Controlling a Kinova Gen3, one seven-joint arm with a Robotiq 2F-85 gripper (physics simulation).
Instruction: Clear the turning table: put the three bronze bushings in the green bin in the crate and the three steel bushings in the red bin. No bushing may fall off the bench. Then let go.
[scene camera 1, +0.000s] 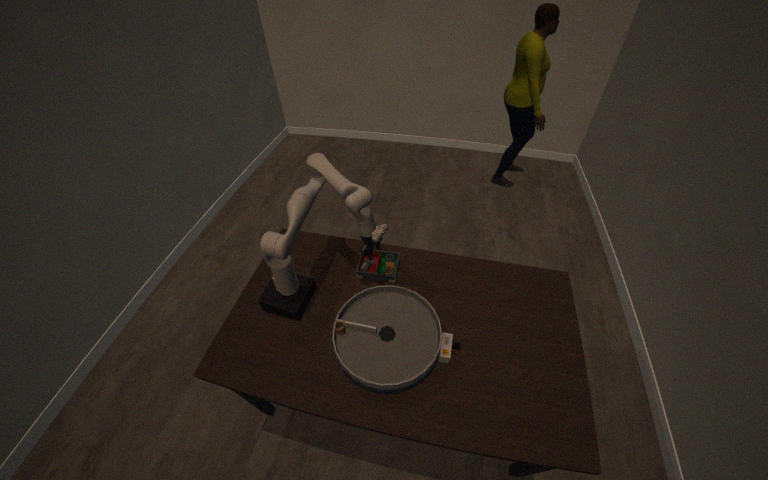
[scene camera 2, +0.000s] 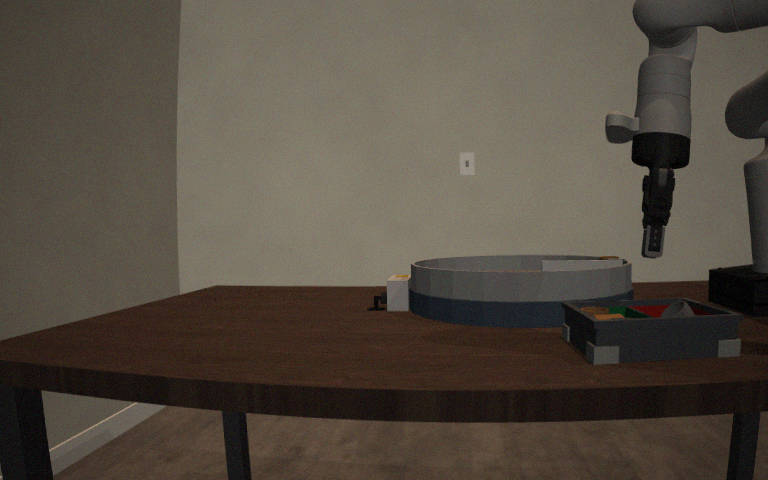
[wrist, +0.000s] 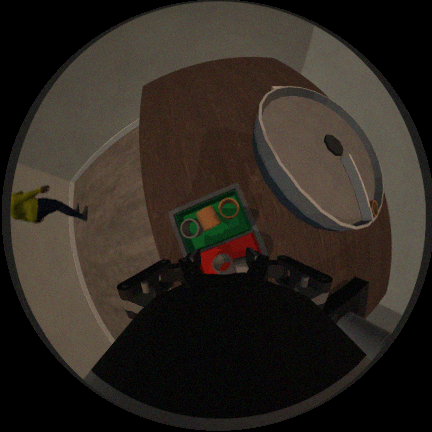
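Pixels of known places: gripper, fingertip midpoint: (scene camera 1: 375, 254) (scene camera 2: 651, 257) (wrist: 222, 255); arm's base, link origin: (scene camera 1: 288, 286) (wrist: 342, 325).
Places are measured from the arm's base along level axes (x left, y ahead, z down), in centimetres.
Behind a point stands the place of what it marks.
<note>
My gripper (scene camera 1: 367, 254) {x 20.5, y 35.7, z -4.3 cm} (scene camera 2: 653, 249) {x 20.5, y 35.7, z -4.3 cm} (wrist: 222, 255) {x 20.5, y 35.7, z -4.3 cm} is open with nothing between its fingers, above the red bin (wrist: 240, 246) {x 17.9, y 34.0, z 6.5 cm} of the crate (scene camera 1: 378, 278) {x 14.2, y 37.8, z 5.6 cm} (scene camera 2: 662, 340) {x 28.2, y 37.7, z 4.7 cm} (wrist: 202, 199) {x 21.0, y 45.4, z 2.1 cm}. One steel bushing (wrist: 222, 263) {x 22.8, y 32.1, z 6.0 cm} (scene camera 2: 678, 309) {x 21.1, y 31.9, z 2.5 cm} lies in the red bin; a second grey bushing (wrist: 241, 265) {x 19.1, y 31.2, z 2.8 cm} shows beside it, partly hidden by the gripper. The green bin (wrist: 214, 238) {x 22.4, y 37.8, z 6.5 cm} holds a bronze bushing (wrist: 228, 207) on end, another bronze bushing (wrist: 208, 217) {x 21.3, y 41.9, z 2.7 cm} on its side, and a greyish ring-shaped bushing (wrist: 190, 228) (scene camera 1: 390, 256) {x 27.2, y 41.6, z 4.3 cm}. A bronze bushing (scene camera 1: 339, 327) (scene camera 2: 609, 258) {x -13.9, y 28.4, z -1.8 cm} (wrist: 374, 207) {x -17.2, y 27.3, z -1.0 cm} is on the turning table (scene camera 1: 396, 362) {x -25.5, y 51.5, z 1.9 cm} (scene camera 2: 509, 283) {x 5.6, y 51.9, z 0.3 cm} (wrist: 300, 125) {x -8.0, y 53.8, z 1.8 cm}, near its wall.
A white bar (scene camera 1: 359, 327) {x -14.2, y 35.2, z 0.2 cm} (wrist: 356, 182) {x -13.4, y 35.3, z -0.1 cm} runs from near the turning table's dark hub (scene camera 1: 386, 333) {x -14.8, y 46.1, z 1.1 cm} (wrist: 333, 145) {x -13.7, y 45.9, z 1.0 cm} to the rim, next to the bushing. A white box (scene camera 1: 446, 348) {x -17.8, y 69.6, z 1.4 cm} (scene camera 2: 398, 293) {x -11.3, y 69.8, z 3.8 cm} stands against the rim. A person (scene camera 1: 526, 73) (wrist: 25, 207) is beyond the bench.
</note>
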